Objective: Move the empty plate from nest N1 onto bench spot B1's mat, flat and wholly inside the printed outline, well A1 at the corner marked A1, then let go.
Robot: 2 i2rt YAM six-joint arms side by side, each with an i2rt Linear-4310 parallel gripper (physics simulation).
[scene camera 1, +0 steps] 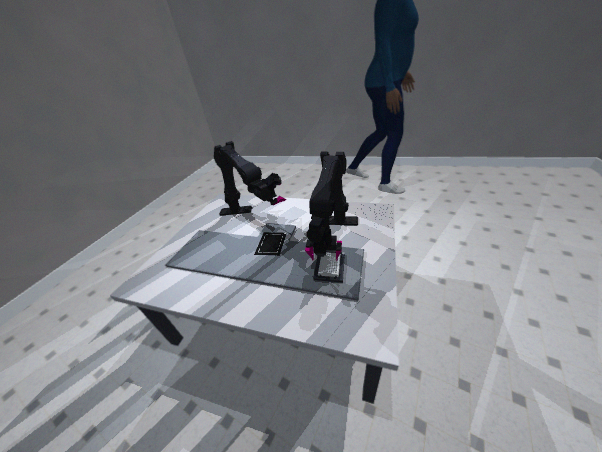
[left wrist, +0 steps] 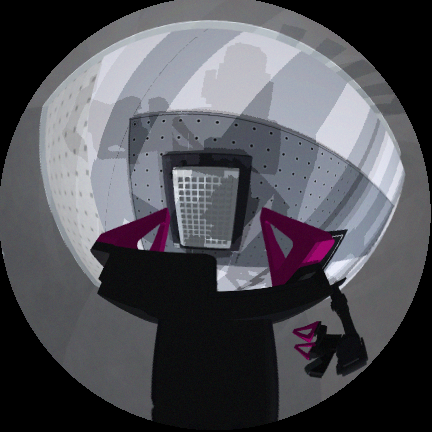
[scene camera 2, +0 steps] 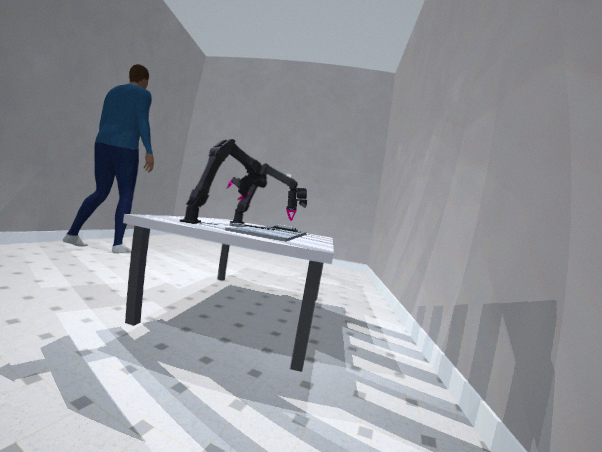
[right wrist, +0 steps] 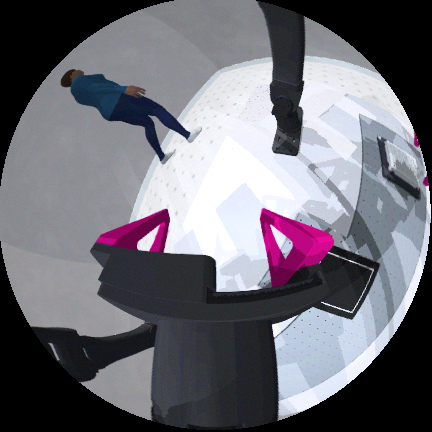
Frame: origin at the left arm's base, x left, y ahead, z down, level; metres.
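Seen in the pictures: left gripper, fingertip midpoint: (scene camera 1: 324, 260) (left wrist: 214, 212) (scene camera 2: 291, 220); right gripper, fingertip midpoint: (scene camera 1: 283, 192) (left wrist: 293, 338) (scene camera 2: 232, 193) (right wrist: 214, 213); left arm's base, origin of the base link: (scene camera 1: 339, 221) (right wrist: 289, 127); right arm's base, origin of the base link: (scene camera 1: 236, 211) (left wrist: 331, 286) (scene camera 2: 190, 221).
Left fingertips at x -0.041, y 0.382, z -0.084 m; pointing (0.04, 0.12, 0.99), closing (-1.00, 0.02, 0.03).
Note:
Pixels of each thing's middle, then the offset from my left fingertips to it. Level surfaces: height alone.
- pale gridded plate, body centre: (left wrist: 204, 211) (scene camera 1: 329, 263) dx +0.015, dy -0.028, dz +0.052 m
- dark nest, body centre: (left wrist: 205, 209) (scene camera 1: 329, 265) dx +0.016, dy -0.029, dz +0.060 m
- black mat, its level: dz +0.069 m
- grey perforated board, its level: dz +0.070 m
The pale gridded plate (scene camera 1: 329, 266) (left wrist: 207, 207) (right wrist: 401, 160) sits in the dark nest (scene camera 1: 328, 279) (left wrist: 207, 160) (right wrist: 384, 165) at the board's right in scene camera 1. My left gripper (scene camera 1: 325, 258) (scene camera 2: 291, 219) (left wrist: 214, 212) is open and empty, pointing down a little above the plate; in the left wrist view the plate shows between its fingertips. The black mat (scene camera 1: 271, 243) (right wrist: 350, 285) with a white printed outline lies left of the nest in scene camera 1. The A1 mark is too small to read. My right gripper (scene camera 1: 280, 199) (scene camera 2: 234, 192) (right wrist: 214, 213) is open and empty, raised near the far edge.
Nest and mat rest on a grey perforated board (scene camera 1: 220, 255) (left wrist: 295, 150) on the striped-lit table (scene camera 1: 210, 300) (scene camera 2: 225, 240). A person (scene camera 1: 392, 60) (scene camera 2: 120, 125) (right wrist: 120, 102) stands on the floor behind the table in scene camera 1, apart from the arms.

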